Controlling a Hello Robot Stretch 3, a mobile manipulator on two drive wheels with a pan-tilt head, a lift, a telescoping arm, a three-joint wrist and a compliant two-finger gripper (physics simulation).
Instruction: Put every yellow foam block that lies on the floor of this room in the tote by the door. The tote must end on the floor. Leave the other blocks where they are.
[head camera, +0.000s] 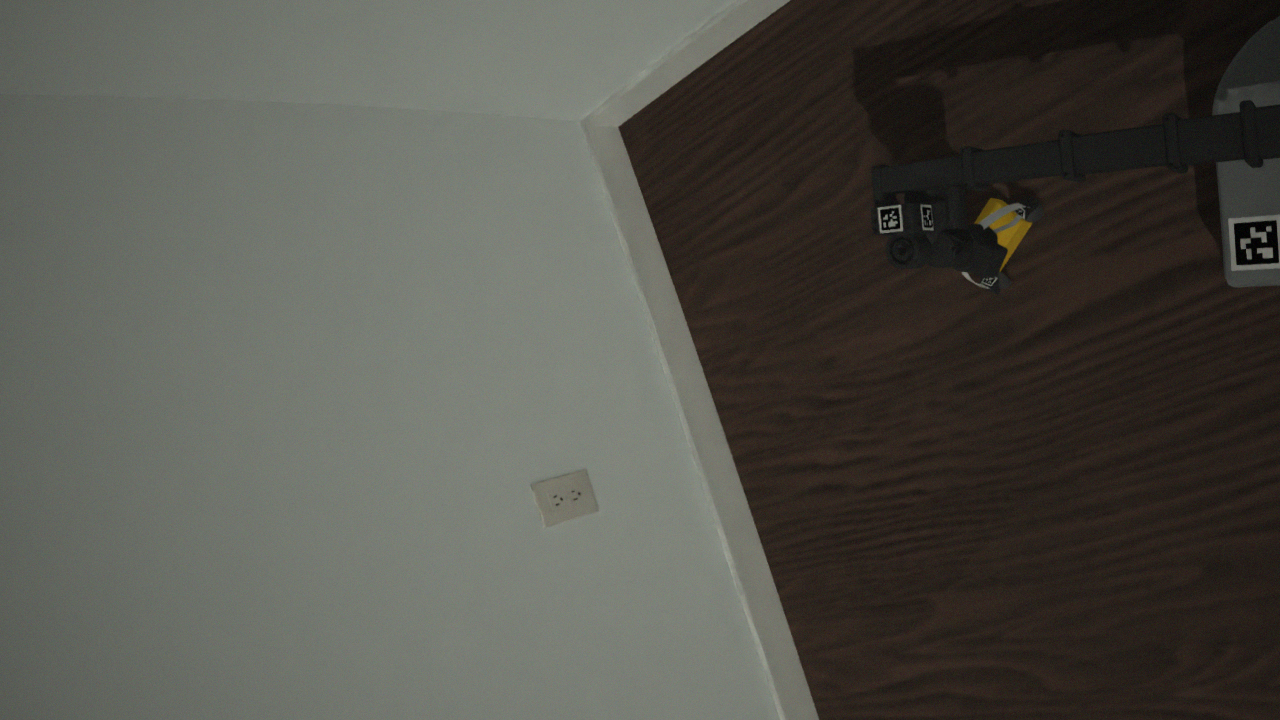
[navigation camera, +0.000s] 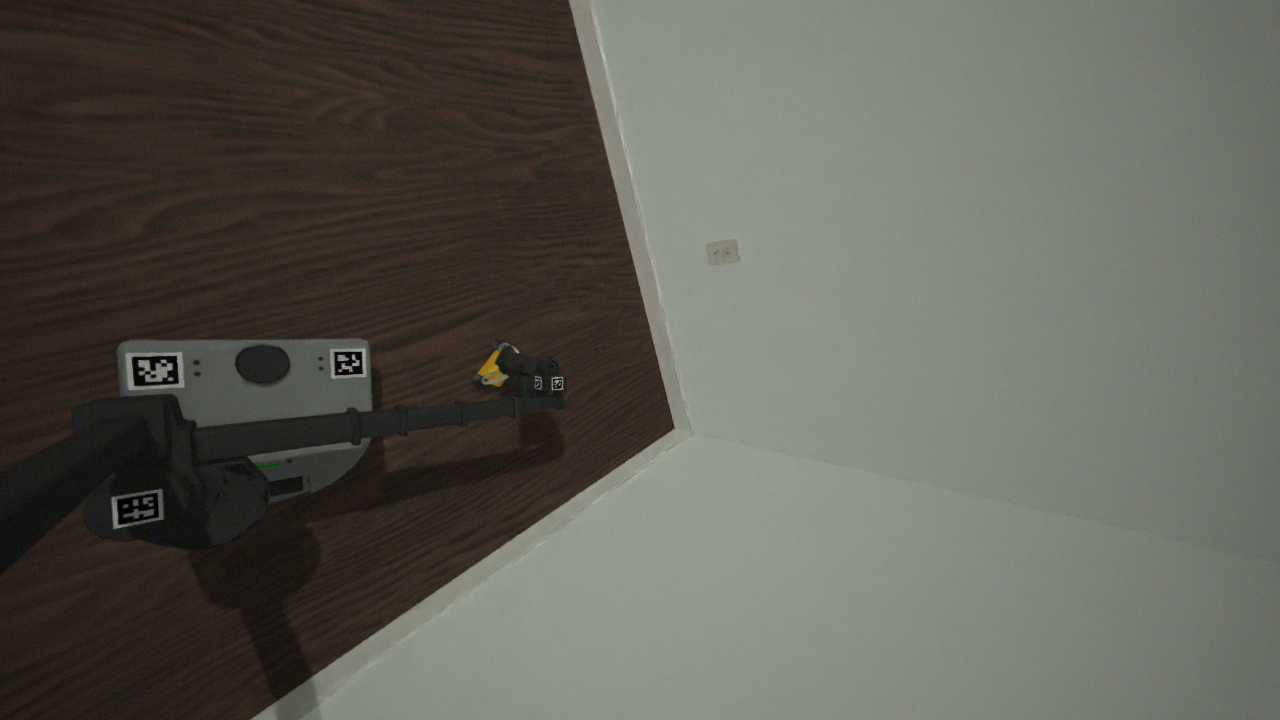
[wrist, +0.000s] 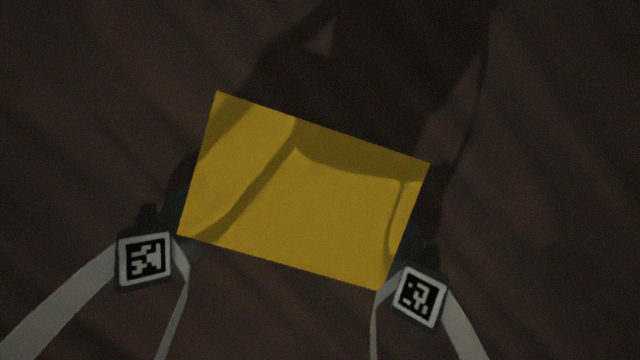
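Pixels of known places: gripper, fingertip midpoint: (head camera: 1018, 244) (navigation camera: 485, 363); robot's base, origin of the base link: (navigation camera: 263, 362).
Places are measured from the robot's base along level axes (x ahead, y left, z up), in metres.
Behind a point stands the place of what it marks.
Observation:
A yellow foam block (head camera: 1013, 231) {x -0.043, y -0.469, z 0.046 m} (navigation camera: 491, 366) {x -0.033, y -0.478, z 0.046 m} (wrist: 305, 200) is between the two fingertips of my gripper (head camera: 1015, 248) {x -0.025, y -0.480, z -0.002 m} (navigation camera: 487, 362) {x -0.025, y -0.480, z -0.002 m} (wrist: 298, 229) {x -0.025, y -0.480, z -0.002 m}. In the wrist view the left fingertip touches the block's lower left corner and the right fingertip touches its lower right side, so the gripper is shut on it. The block appears to be at floor level; its underside is hidden. In the head view the wrist covers part of the block. The tote and the door do not show in these views.
My extended arm (head camera: 1118, 152) {x -0.102, y -0.240, z 0.349 m} (navigation camera: 429, 419) {x -0.108, y -0.229, z 0.349 m} reaches low over the dark wood floor (head camera: 939, 492) {x 0.357, y -0.634, z -0.001 m} (navigation camera: 313, 179) {x 0.408, y -0.103, z -0.001 m} from my base (head camera: 1248, 197) {x -0.055, y -0.134, z 0.161 m} (navigation camera: 313, 394) {x -0.062, y -0.069, z 0.161 m}. Two pale walls with a white baseboard (head camera: 693, 402) {x 0.210, y -1.090, z 0.054 m} (navigation camera: 626, 188) {x 0.564, y -0.973, z 0.056 m} meet in a corner beyond the gripper. A wall outlet (head camera: 564, 497) {x 0.305, y -1.068, z 0.403 m} (navigation camera: 723, 251) {x 0.306, y -1.065, z 0.406 m} is on one wall.

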